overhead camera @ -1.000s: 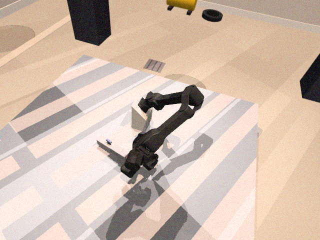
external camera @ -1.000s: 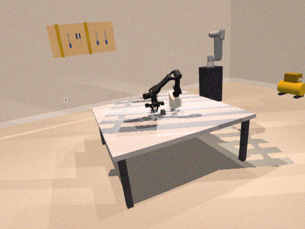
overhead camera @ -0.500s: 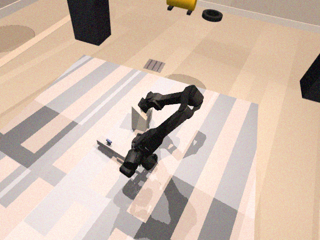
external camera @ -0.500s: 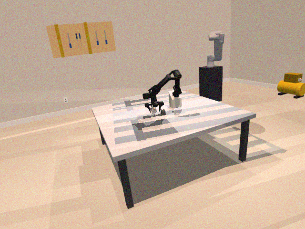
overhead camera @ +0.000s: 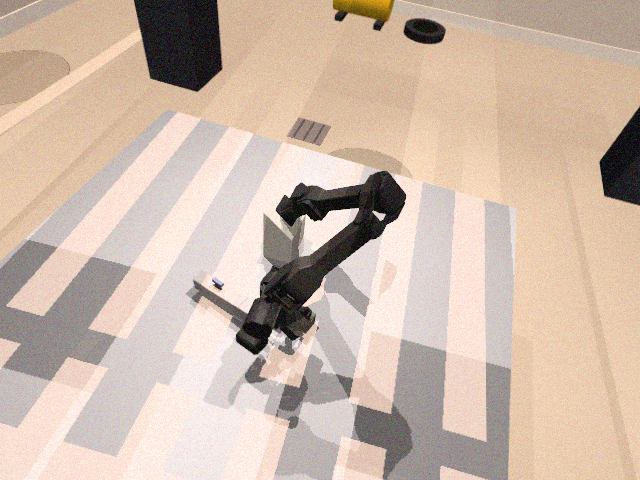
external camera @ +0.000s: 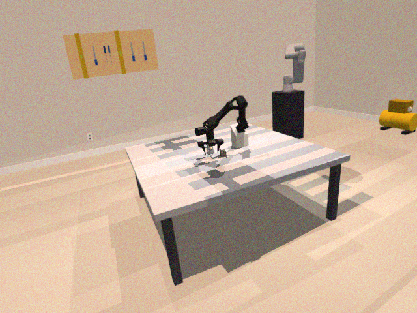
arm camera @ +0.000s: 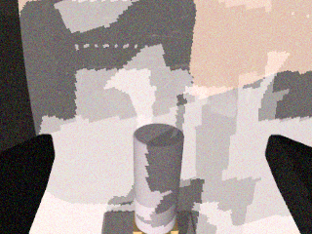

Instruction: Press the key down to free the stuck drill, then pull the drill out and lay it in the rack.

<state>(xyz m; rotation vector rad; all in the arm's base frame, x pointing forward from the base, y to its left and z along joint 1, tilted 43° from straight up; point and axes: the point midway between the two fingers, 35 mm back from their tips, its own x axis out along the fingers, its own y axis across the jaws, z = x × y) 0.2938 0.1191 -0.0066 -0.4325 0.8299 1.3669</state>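
Now: gripper tip 40 mm to the left of the drill, 30 mm below it and 20 mm past it. The rest, counted from my gripper tip: pale grey fixture block: 140 mm to the right, 40 mm behind, 20 mm above; small blue key: 160 mm to the right, 50 mm behind, 30 mm above; dark grey block: 70 mm behind, 40 mm to the left.
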